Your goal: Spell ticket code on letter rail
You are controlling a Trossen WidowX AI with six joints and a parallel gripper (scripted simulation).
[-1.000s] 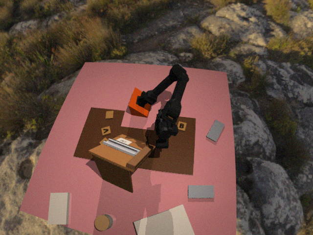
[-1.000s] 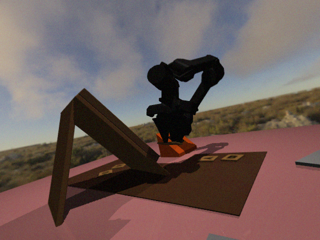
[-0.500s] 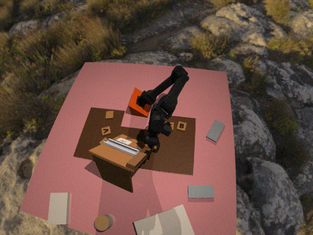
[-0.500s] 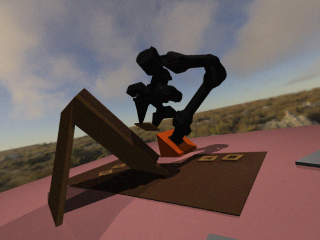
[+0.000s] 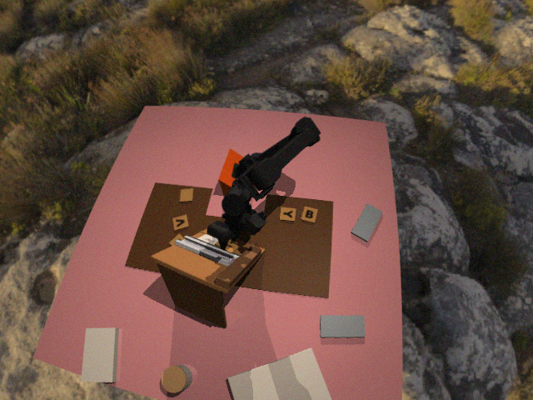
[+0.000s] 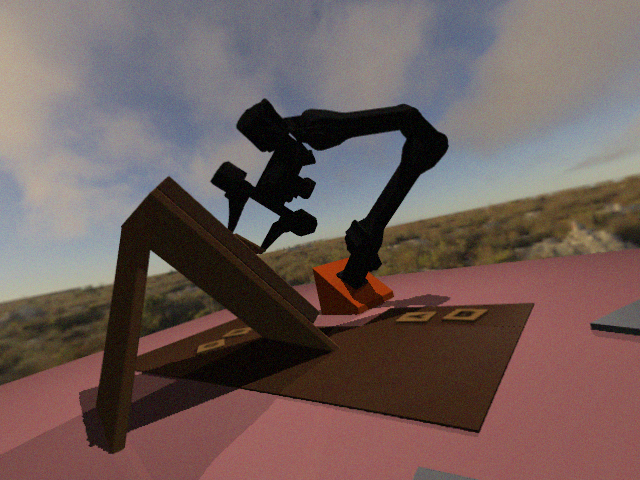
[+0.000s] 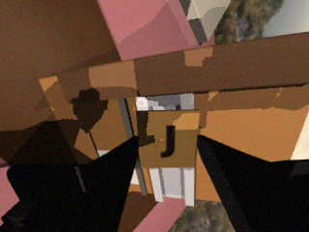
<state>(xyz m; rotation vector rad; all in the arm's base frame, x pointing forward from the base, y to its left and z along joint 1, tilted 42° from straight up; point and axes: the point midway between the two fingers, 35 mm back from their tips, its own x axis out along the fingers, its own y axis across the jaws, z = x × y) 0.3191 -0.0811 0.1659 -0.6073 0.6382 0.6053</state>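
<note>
My gripper tip is 110 mm above the white ticket, 90 mm to the left of it and 50 mm past it. Round my gripper tip: brown mat (190 mm below, 150 mm behind, 40 mm to the right); white block (420 mm to the right, 400 mm ahead, 180 mm below).
</note>
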